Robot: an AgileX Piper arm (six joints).
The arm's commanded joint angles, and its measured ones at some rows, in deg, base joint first. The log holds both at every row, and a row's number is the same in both.
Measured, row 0: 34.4 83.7 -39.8 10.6 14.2 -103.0
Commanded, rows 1 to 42: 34.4 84.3 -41.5 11.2 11.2 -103.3; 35.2 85.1 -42.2 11.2 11.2 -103.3; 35.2 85.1 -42.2 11.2 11.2 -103.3; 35.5 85.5 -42.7 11.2 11.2 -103.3; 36.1 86.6 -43.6 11.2 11.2 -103.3; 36.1 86.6 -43.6 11.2 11.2 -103.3; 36.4 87.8 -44.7 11.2 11.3 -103.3; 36.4 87.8 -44.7 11.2 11.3 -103.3; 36.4 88.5 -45.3 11.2 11.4 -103.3; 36.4 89.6 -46.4 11.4 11.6 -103.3; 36.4 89.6 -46.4 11.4 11.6 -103.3; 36.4 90.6 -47.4 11.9 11.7 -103.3; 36.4 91.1 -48.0 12.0 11.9 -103.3; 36.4 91.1 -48.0 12.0 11.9 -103.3; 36.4 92.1 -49.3 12.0 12.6 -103.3; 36.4 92.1 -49.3 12.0 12.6 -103.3; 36.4 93.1 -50.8 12.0 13.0 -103.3; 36.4 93.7 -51.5 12.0 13.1 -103.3; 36.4 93.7 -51.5 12.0 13.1 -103.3; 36.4 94.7 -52.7 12.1 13.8 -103.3; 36.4 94.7 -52.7 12.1 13.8 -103.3; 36.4 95.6 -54.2 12.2 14.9 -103.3; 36.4 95.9 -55.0 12.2 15.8 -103.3; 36.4 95.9 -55.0 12.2 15.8 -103.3; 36.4 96.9 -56.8 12.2 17.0 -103.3; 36.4 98.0 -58.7 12.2 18.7 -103.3; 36.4 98.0 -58.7 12.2 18.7 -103.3; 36.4 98.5 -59.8 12.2 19.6 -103.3; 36.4 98.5 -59.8 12.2 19.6 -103.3; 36.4 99.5 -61.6 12.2 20.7 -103.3; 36.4 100.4 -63.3 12.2 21.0 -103.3; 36.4 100.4 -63.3 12.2 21.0 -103.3; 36.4 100.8 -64.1 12.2 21.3 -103.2; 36.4 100.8 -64.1 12.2 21.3 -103.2; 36.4 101.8 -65.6 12.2 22.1 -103.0; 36.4 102.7 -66.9 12.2 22.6 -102.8; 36.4 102.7 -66.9 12.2 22.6 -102.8; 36.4 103.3 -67.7 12.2 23.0 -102.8; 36.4 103.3 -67.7 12.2 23.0 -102.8; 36.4 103.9 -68.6 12.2 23.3 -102.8; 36.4 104.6 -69.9 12.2 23.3 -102.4; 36.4 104.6 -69.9 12.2 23.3 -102.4
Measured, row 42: 36.2 104.5 -67.7 11.2 25.5 -102.8
